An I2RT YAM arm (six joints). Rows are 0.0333 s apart.
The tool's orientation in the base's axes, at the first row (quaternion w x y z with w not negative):
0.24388, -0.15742, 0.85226, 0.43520
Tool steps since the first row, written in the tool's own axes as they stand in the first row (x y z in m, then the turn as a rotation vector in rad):
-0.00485, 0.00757, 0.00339, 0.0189, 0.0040, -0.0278
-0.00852, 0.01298, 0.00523, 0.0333, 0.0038, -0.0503
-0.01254, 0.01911, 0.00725, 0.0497, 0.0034, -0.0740
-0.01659, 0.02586, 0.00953, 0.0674, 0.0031, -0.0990
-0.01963, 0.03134, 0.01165, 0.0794, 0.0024, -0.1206
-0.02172, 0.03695, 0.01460, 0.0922, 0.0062, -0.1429
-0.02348, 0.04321, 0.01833, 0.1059, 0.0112, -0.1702
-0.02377, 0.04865, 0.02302, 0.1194, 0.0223, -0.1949
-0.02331, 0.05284, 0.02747, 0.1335, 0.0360, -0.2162
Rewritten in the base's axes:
0.00134, 0.00737, 0.00601, -0.0254, -0.0215, 0.0062
0.00230, 0.01218, 0.01071, -0.0435, -0.0409, 0.0094
0.00326, 0.01756, 0.01600, -0.0636, -0.0614, 0.0120
0.00402, 0.02351, 0.02158, -0.0851, -0.0830, 0.0145
0.00451, 0.02855, 0.02584, -0.1008, -0.1018, 0.0183
0.00437, 0.03429, 0.02924, -0.1195, -0.1186, 0.0249
0.00386, 0.04102, 0.03251, -0.1409, -0.1389, 0.0344
0.00280, 0.04799, 0.03393, -0.1643, -0.1535, 0.0467
0.00164, 0.05400, 0.03423, -0.1886, -0.1639, 0.0587

